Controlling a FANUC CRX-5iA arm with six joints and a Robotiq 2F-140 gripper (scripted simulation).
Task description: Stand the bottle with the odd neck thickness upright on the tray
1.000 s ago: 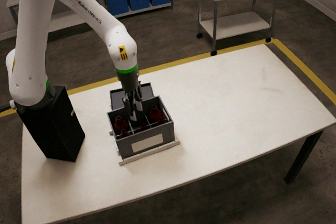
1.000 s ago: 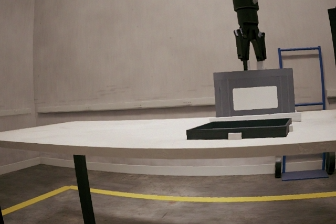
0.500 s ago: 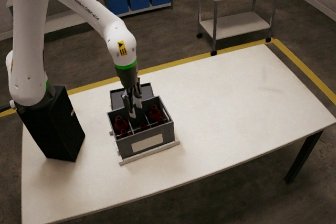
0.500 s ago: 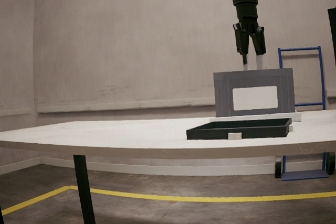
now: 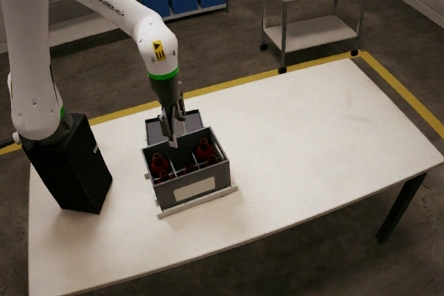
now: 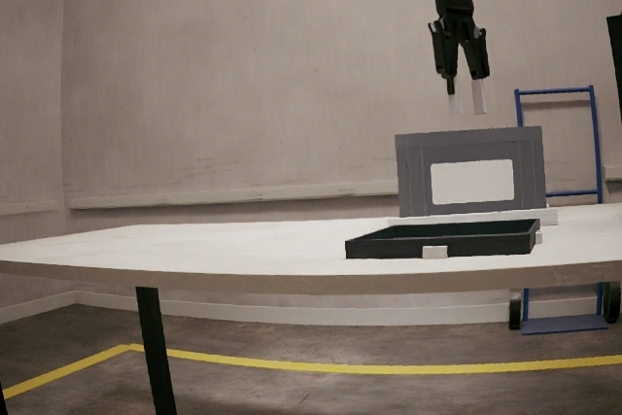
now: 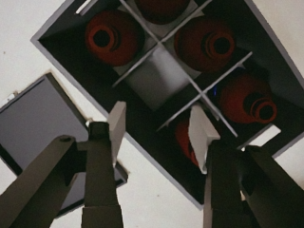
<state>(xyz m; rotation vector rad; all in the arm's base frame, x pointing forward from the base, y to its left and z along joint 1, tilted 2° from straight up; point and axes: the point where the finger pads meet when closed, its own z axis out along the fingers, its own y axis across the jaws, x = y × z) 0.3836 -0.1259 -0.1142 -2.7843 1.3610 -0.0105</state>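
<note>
Right now my hand is 15 cm above the crate, 4 cm to the left of it and 1 cm past it. The rest, counted from my hand: dark tray (24 cm to the left, 23 cm below, 6 cm ahead); bottle (15 cm below, 9 cm behind, 1 cm to the left).
</note>
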